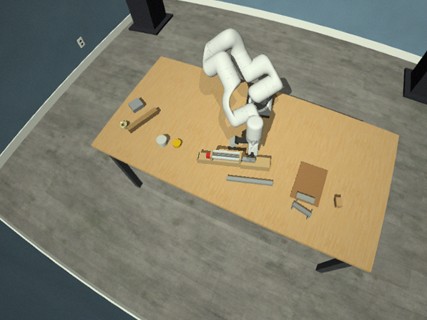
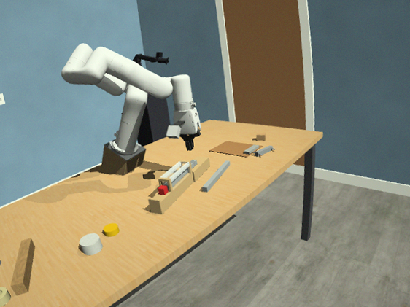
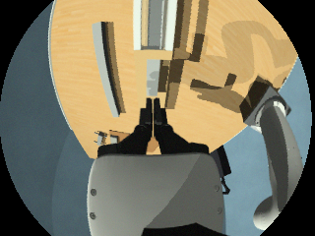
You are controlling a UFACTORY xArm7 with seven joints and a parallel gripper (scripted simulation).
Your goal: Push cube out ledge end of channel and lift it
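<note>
Right now the red cube is 6 cm ahead of my hand, 23 cm to the right of it and 8 cm below it. From my hand the other things lie so: long grey bar 10 cm ahead, 3 cm to the left, 13 cm below; yellow disc 3 cm ahead, 46 cm to the right, 13 cm below; small wooden block 5 cm ahead, 52 cm to the left, 12 cm below.
</note>
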